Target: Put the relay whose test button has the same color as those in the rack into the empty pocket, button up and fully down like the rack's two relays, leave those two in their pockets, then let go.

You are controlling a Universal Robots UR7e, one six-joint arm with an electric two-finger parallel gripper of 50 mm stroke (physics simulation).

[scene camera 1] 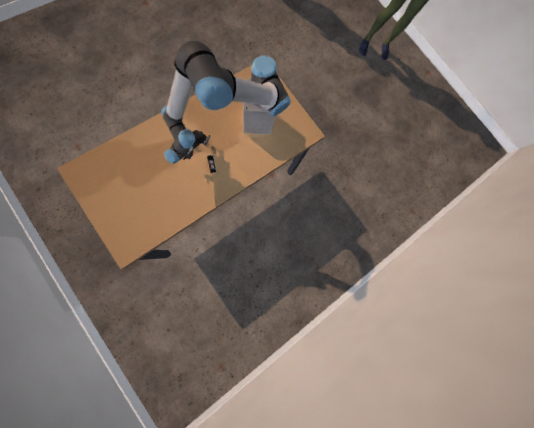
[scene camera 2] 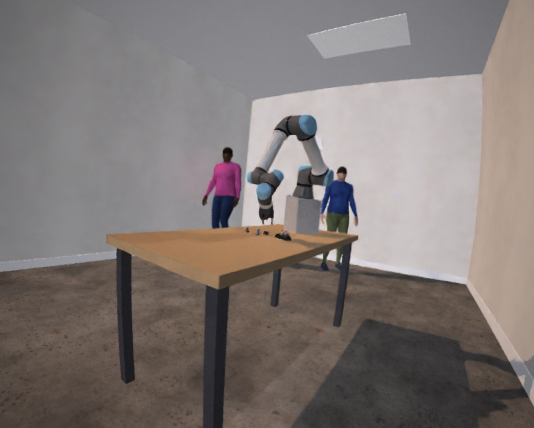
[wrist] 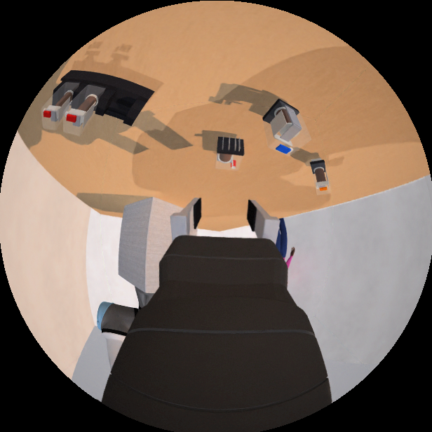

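The black rack holds two upright relays with red buttons; its empty pocket is at the right end in the wrist view. The loose red-button relay lies on its side, its black base with metal pins showing, beyond the fingertips in the wrist view. A blue-button relay and an orange-button relay stand to its right. My gripper is open and empty, above the table and apart from the relays. The arm hides the loose relays in scene camera 1.
The wooden table carries everything. The grey pedestal under the arm's base stands at the table's far end in scene camera 2. Two people stand behind the table.
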